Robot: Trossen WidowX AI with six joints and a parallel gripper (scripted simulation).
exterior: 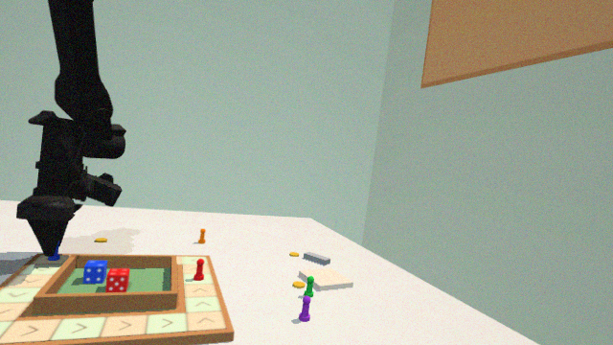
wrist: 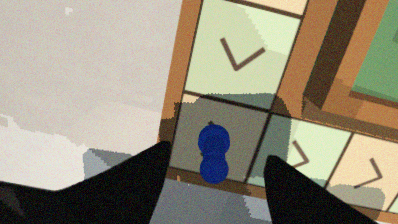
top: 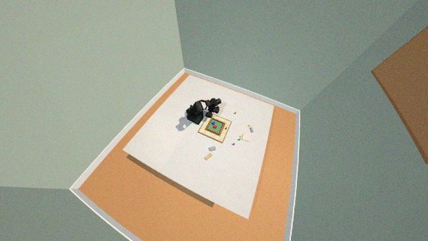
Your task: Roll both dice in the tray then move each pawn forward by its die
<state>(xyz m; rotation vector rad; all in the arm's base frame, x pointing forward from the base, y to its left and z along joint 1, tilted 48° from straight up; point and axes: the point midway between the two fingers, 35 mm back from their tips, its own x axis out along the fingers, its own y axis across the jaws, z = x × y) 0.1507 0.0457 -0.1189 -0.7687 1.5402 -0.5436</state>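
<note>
Now: gripper tip right at the blue pawn. The rest, counted from my gripper tip: purple pawn 38 cm ahead, 19 cm to the right, 1 cm below; orange pawn 24 cm ahead, 18 cm to the left, 1 cm below; red pawn 23 cm ahead, 8 cm to the right.
</note>
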